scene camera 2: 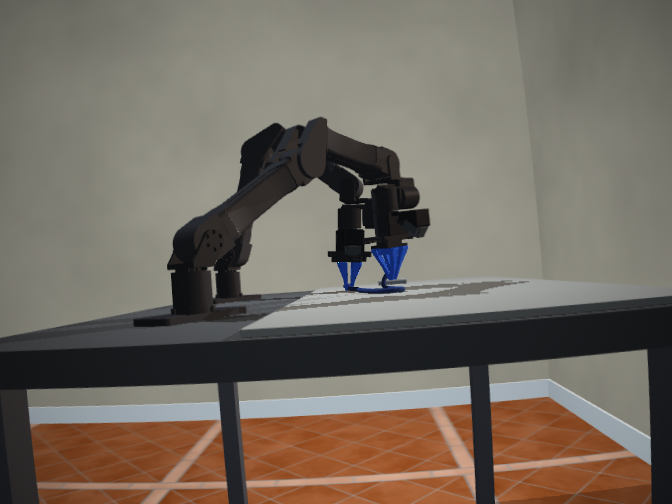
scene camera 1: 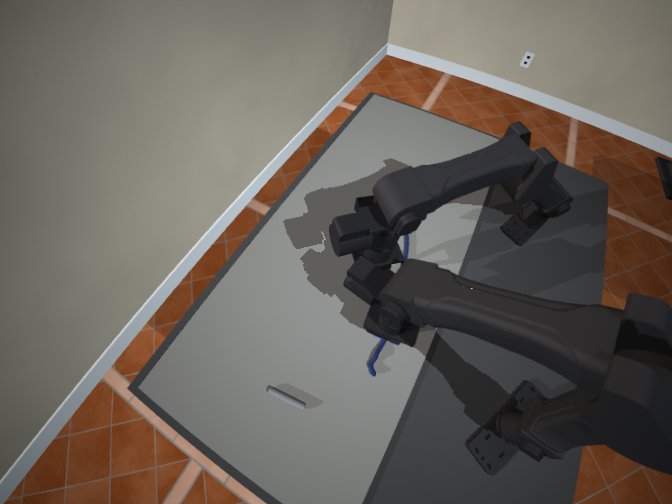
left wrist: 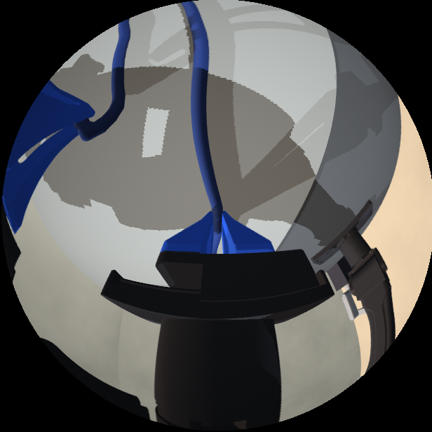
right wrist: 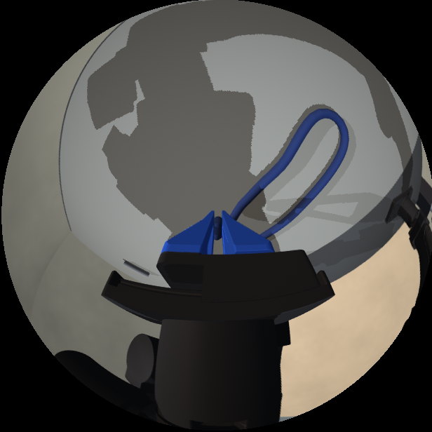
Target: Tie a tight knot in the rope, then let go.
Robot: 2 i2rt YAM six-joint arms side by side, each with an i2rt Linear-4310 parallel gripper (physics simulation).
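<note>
The blue rope [scene camera 1: 375, 358] [scene camera 2: 378, 290] [left wrist: 199, 115] [right wrist: 344, 137] lies in a long, narrow U-shaped bend, its two strands side by side, with no crossing visible. My left gripper [scene camera 2: 350, 286] [left wrist: 217, 215] is shut on the rope close to the table. A short tail sticks out beyond it in scene camera 1. My right gripper [scene camera 2: 390, 278] [right wrist: 217, 215] is shut on the other rope end, slightly above the table and close to the left one. In scene camera 1 the arms hide both pairs of fingertips.
A small grey cylinder [scene camera 1: 286, 397] [right wrist: 136, 267] lies on the pale table board [scene camera 1: 227, 336], towards the bottom of scene camera 1. The two wrists are very close together. The dark table part [scene camera 1: 434, 434] carries both arm bases.
</note>
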